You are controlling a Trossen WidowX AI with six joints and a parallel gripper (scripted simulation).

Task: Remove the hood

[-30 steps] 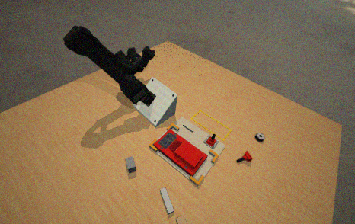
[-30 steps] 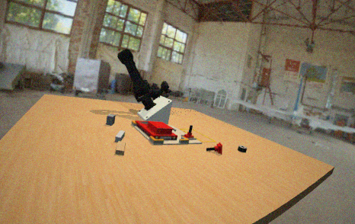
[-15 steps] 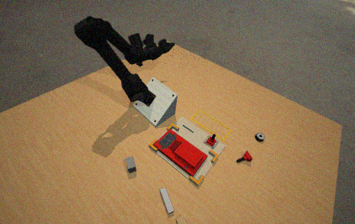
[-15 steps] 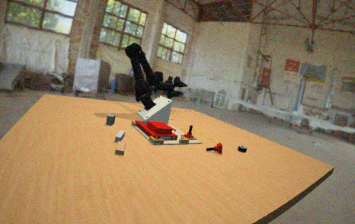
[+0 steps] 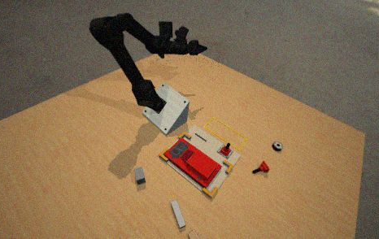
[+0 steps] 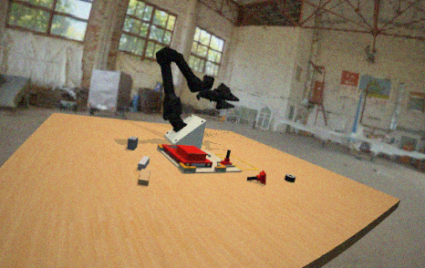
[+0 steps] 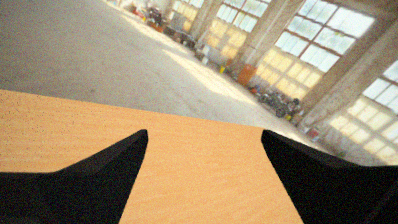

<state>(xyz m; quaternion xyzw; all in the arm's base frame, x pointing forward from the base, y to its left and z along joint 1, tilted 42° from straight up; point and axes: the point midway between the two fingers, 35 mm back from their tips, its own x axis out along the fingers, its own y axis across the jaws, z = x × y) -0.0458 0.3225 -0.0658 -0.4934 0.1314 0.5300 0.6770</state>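
Right now the red hood is 36 cm ahead of my gripper tip, 38 cm to the right of it and 19 cm below it. Also, from my gripper tip: pale fixture plate (34 cm ahead, 35 cm to the right, 22 cm below); black wheel (53 cm ahead, 6 cm to the right, 22 cm below).
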